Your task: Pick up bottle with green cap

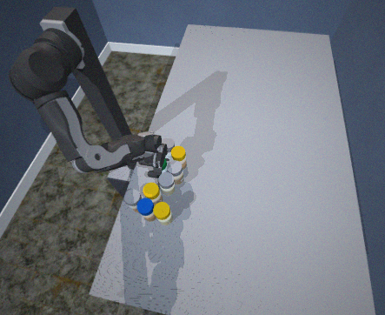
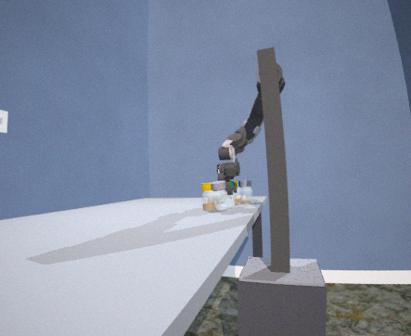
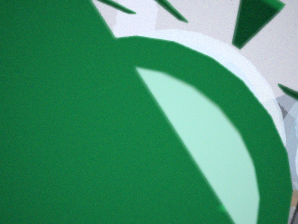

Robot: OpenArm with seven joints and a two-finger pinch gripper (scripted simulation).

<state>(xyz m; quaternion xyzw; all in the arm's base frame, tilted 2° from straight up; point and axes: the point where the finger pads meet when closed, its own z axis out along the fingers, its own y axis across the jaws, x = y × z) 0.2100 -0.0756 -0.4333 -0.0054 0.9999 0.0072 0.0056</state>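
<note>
Now: hand 6 cm short of the yellow-capped bottle, 5 cm to the right of it and 1 cm above it.
</note>
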